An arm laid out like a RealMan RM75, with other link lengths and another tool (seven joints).
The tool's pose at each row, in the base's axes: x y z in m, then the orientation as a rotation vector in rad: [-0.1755, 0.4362, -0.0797, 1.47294, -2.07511, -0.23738]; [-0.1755, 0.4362, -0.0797, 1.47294, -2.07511, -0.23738]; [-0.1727, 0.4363, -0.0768, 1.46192, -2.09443, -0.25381]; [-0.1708, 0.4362, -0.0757, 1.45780, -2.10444, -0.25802]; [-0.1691, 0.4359, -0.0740, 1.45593, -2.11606, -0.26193]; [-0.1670, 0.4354, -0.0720, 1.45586, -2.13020, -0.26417]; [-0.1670, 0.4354, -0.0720, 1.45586, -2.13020, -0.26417]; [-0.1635, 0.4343, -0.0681, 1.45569, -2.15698, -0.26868]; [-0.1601, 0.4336, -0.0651, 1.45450, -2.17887, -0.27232]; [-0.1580, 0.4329, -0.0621, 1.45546, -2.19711, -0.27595]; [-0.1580, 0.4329, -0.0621, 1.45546, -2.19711, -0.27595]
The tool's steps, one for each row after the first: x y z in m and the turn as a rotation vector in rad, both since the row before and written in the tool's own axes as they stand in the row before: [0.0000, 0.0000, 0.0000, 0.00000, 0.00000, 0.00000]; [0.0003, -0.0009, -0.0039, -0.00567, -0.01867, 0.01002]; [0.0000, -0.0011, -0.0019, 0.00019, -0.00815, 0.00511]; [0.0004, -0.0007, -0.0023, 0.00212, -0.00987, 0.00428]; [0.0006, -0.0010, -0.0027, 0.00498, -0.01149, 0.00432]; [0.0000, 0.0000, 0.0000, 0.00000, 0.00000, 0.00000]; [0.0013, -0.0015, -0.0050, 0.00934, -0.02189, 0.00806]; [0.0006, -0.0017, -0.0042, 0.00725, -0.01757, 0.00717]; [0.0009, -0.0007, -0.0036, 0.00660, -0.01551, 0.00456]; [0.0000, 0.0000, 0.0000, 0.00000, 0.00000, 0.00000]
